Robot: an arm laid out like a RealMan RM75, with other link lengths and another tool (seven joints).
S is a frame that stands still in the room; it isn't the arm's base.
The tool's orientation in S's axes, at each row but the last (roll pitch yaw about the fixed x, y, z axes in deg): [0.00, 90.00, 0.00]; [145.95, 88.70, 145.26]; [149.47, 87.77, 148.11]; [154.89, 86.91, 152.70]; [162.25, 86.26, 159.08]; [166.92, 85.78, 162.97]
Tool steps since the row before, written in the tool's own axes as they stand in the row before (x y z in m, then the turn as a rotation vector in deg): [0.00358, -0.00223, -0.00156, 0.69, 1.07, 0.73]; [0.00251, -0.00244, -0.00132, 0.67, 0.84, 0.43]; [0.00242, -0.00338, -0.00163, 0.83, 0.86, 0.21]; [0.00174, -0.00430, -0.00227, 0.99, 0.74, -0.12]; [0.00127, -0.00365, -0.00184, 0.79, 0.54, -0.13]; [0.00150, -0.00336, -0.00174, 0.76, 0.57, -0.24]
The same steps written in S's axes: [-0.00156, -0.00223, -0.00358, 0.73, 1.07, -0.69]; [-0.00140, -0.00239, -0.00252, 0.43, 0.84, -0.67]; [-0.00179, -0.00329, -0.00243, 0.20, 0.87, -0.82]; [-0.00252, -0.00417, -0.00173, -0.14, 0.77, -0.97]; [-0.00212, -0.00351, -0.00123, -0.15, 0.56, -0.77]; [-0.00207, -0.00320, -0.00143, -0.25, 0.60, -0.73]
